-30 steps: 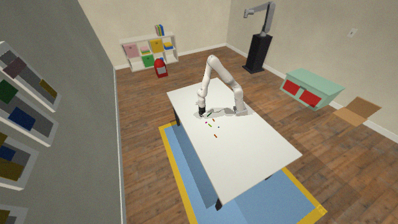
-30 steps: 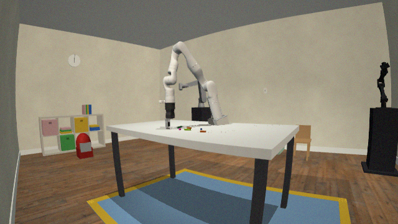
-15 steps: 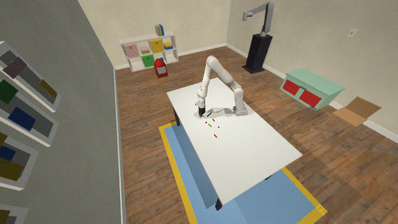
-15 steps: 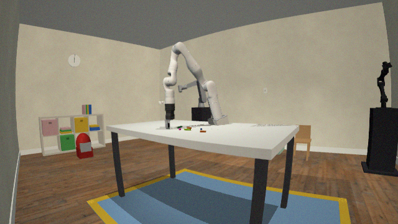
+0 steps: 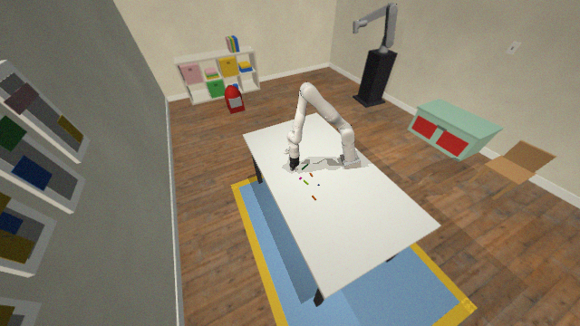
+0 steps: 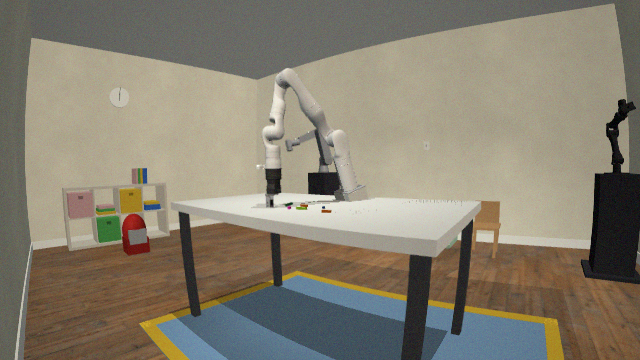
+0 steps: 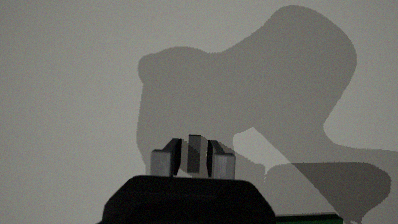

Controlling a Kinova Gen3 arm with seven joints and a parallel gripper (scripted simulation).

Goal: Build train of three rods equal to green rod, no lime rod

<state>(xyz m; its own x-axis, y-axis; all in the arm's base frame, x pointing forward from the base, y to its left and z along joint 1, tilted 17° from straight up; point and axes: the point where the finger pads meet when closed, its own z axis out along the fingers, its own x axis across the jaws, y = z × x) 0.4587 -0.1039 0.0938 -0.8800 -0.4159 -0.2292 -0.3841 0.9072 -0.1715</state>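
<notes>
Right now the grey rod is 1 cm below my hand. From my hand the other things lie so: green rod: 11 cm behind, 2 cm to the left, 1 cm below; then lime rod: 17 cm to the left, 5 cm behind, 1 cm below; then magenta rod: 12 cm to the left, 2 cm behind, 1 cm below.
</notes>
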